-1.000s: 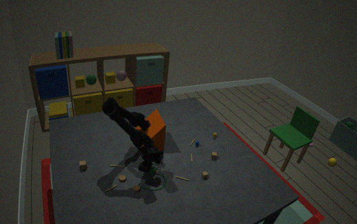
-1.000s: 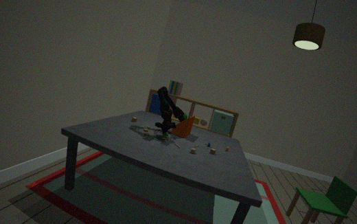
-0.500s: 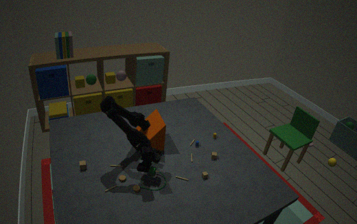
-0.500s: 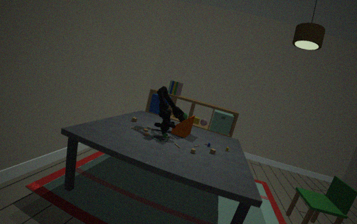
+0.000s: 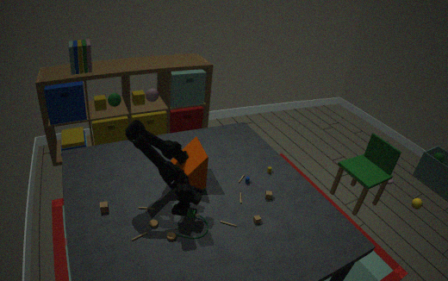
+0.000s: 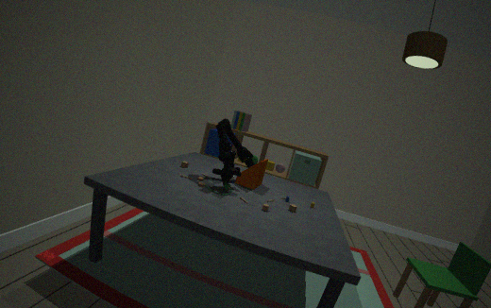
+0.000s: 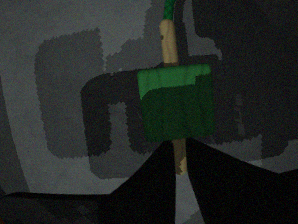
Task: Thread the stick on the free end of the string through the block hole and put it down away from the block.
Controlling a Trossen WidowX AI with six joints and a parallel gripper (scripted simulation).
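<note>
My gripper tip is now 20 mm to the right of the green block, 10 mm below it and 10 mm short of it. Round my gripper tip: yellow piece (550 mm to the left, 200 mm behind, 10 mm above); loose stick (160 mm to the left, 100 mm ahead).
</note>
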